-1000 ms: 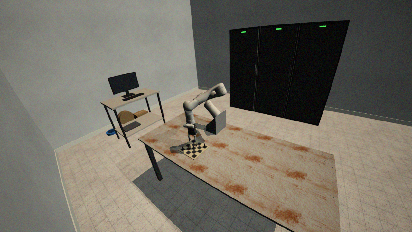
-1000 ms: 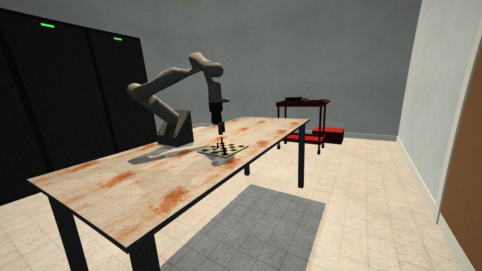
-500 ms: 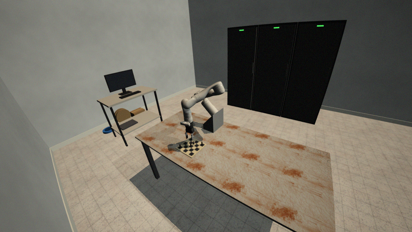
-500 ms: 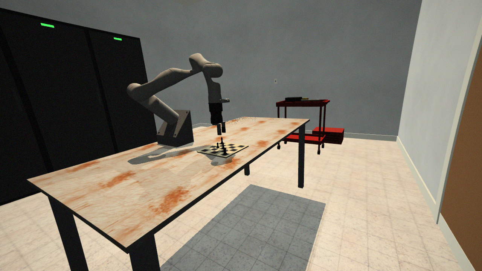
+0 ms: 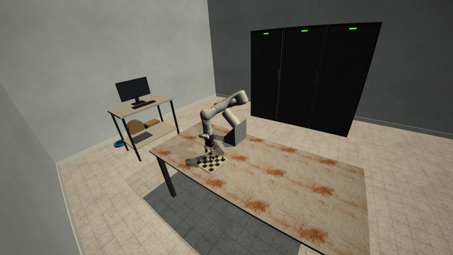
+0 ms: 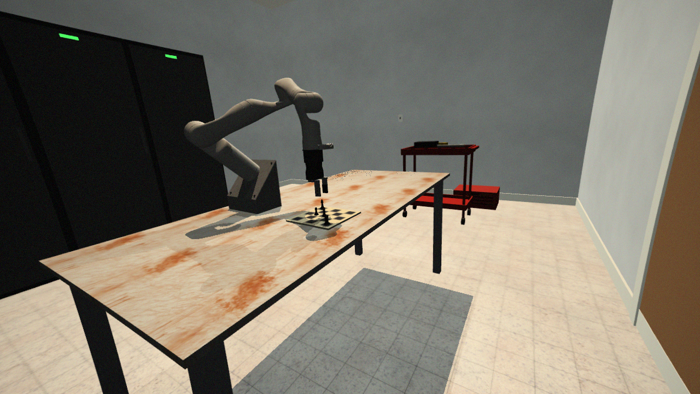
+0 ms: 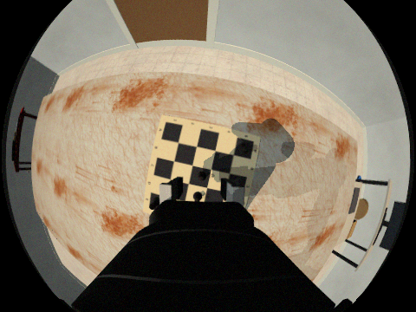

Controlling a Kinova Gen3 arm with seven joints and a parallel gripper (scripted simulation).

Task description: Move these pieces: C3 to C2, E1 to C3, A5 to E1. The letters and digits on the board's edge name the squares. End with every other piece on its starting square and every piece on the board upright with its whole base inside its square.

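My hand is 110 mm above the chessboard. The rest, counted from my hand: black piece 70 mm ahead, 80 mm to the right, 90 mm below.
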